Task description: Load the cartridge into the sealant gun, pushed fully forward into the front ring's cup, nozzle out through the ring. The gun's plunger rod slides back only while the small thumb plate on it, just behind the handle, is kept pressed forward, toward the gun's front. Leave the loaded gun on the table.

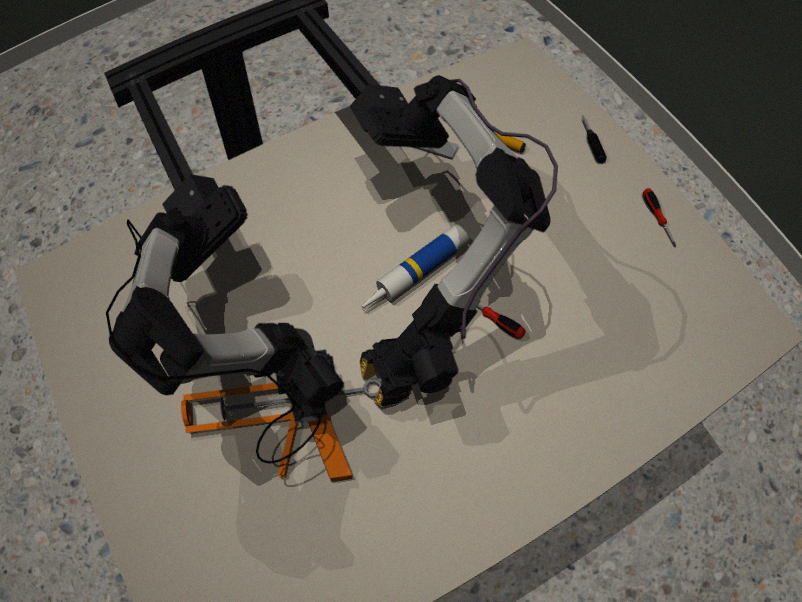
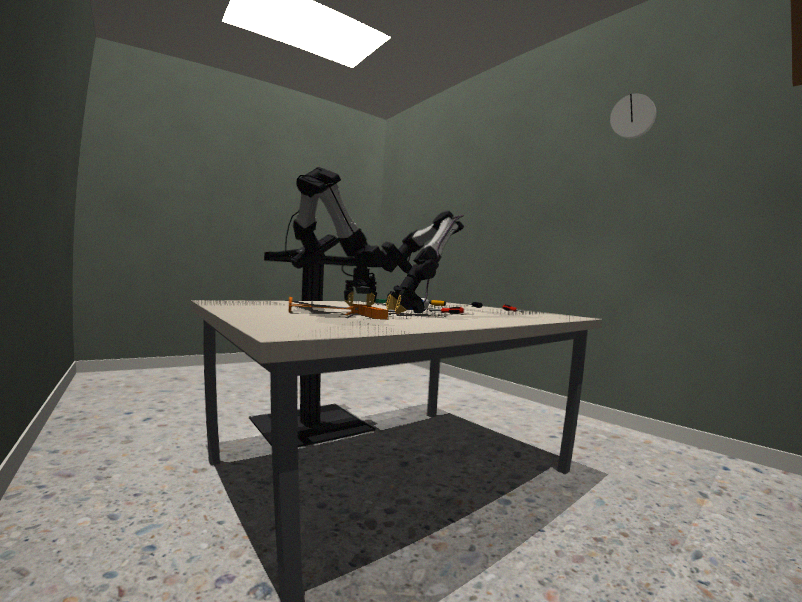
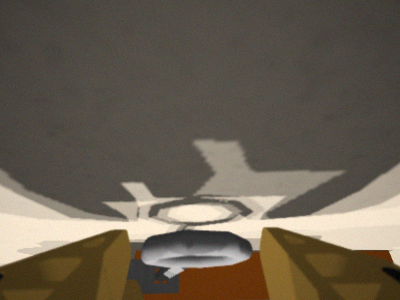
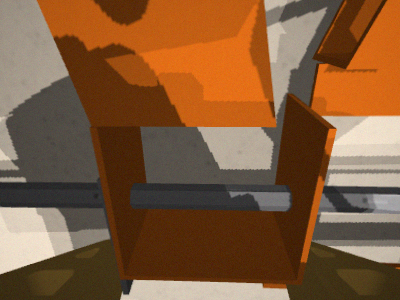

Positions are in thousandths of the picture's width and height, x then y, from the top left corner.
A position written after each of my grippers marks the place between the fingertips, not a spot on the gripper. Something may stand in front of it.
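I can see my left gripper (image 1: 462, 647), (image 2: 489, 519), (image 3: 489, 798), and my right gripper (image 4: 511, 838) is visible too. There is an orange sealant gun (image 4: 341, 238). There is also a cartridge (image 1: 516, 448), though in image 3 the cartridge is out of frame, and in image 4 it is out of frame as well.
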